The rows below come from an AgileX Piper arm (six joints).
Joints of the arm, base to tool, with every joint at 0 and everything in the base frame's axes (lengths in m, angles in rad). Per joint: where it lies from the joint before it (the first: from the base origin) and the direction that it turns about. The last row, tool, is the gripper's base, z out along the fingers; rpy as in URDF.
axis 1: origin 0 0 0.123 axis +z
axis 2: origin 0 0 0 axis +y
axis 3: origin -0.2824 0 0.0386 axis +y
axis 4: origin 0.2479 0 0.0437 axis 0.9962 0 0.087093
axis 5: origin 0 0 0 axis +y
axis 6: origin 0.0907 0 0.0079 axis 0.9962 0 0.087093
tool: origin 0 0 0 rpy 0 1.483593 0
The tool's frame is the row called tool.
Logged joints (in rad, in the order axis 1, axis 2, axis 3, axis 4, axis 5, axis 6), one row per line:
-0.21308 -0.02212 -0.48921 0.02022 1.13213 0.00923
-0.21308 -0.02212 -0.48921 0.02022 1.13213 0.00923
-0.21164 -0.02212 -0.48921 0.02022 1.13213 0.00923
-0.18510 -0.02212 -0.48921 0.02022 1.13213 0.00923
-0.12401 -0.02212 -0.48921 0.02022 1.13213 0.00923
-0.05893 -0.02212 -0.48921 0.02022 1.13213 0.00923
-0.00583 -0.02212 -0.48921 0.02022 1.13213 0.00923
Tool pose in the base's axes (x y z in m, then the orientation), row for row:
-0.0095 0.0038 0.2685 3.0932 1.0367 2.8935
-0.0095 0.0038 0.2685 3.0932 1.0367 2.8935
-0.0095 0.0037 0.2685 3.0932 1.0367 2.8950
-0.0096 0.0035 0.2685 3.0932 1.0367 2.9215
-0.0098 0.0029 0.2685 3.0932 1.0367 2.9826
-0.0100 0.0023 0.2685 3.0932 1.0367 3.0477
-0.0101 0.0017 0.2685 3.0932 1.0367 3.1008
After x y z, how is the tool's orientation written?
As angles about the fixed x, y, z axes (roll, pitch, yaw), in radians.
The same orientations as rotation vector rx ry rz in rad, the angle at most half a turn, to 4 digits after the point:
0.2317 2.0929 -0.0980
0.2317 2.0929 -0.0980
0.2301 2.0931 -0.0971
0.2023 2.0955 -0.0812
0.1382 2.1000 -0.0445
0.0697 2.1030 -0.0055
0.0139 2.1043 0.0264

